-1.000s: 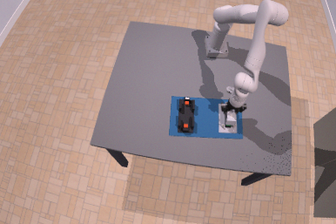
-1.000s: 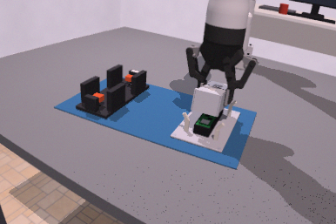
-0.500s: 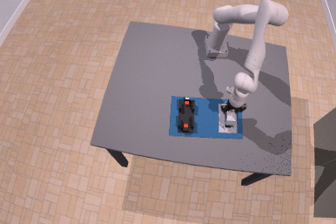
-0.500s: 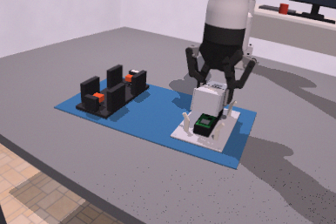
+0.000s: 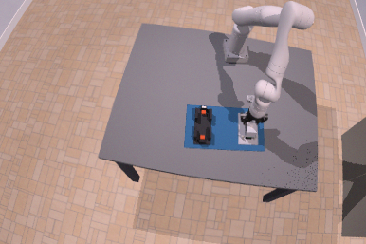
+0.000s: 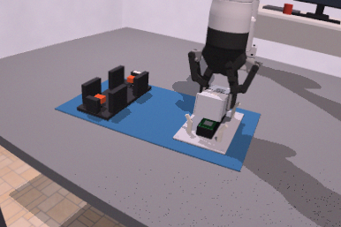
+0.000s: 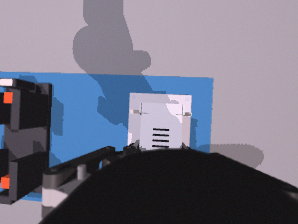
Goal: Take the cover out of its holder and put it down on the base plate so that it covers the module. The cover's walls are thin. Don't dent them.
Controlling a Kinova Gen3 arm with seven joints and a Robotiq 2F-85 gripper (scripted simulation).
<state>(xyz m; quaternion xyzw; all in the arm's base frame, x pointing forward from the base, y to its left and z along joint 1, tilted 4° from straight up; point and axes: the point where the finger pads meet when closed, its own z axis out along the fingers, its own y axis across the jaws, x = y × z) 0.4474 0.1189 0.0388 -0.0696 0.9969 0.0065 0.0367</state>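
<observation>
Right now the light grey cover is 1 cm below my hand.
</observation>
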